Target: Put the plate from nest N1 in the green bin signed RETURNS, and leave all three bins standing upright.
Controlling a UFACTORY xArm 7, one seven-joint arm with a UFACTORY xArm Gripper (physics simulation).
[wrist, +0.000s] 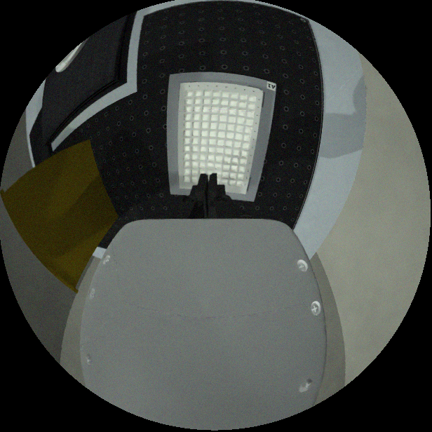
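A pale, deep-well plate (220, 135) with a grid of square wells lies in a grey nest (173, 125) near the upper middle of the wrist view. The nest's label looks like A1 and is seen upside down; I cannot tell from it whether this is N1. My gripper (209, 185) is shut with nothing between its fingers. The fingertips show over the plate's near end; their height above it is hard to tell. The green bin and its RETURNS sign do not show in this view.
A yellow bin (60, 200) stands at the left, partly cut off by the view. A black pad (95, 70) with a light border is at the upper left, with part of a white round base (69, 59) on it. The perforated black board (295, 125) lies under the nest.
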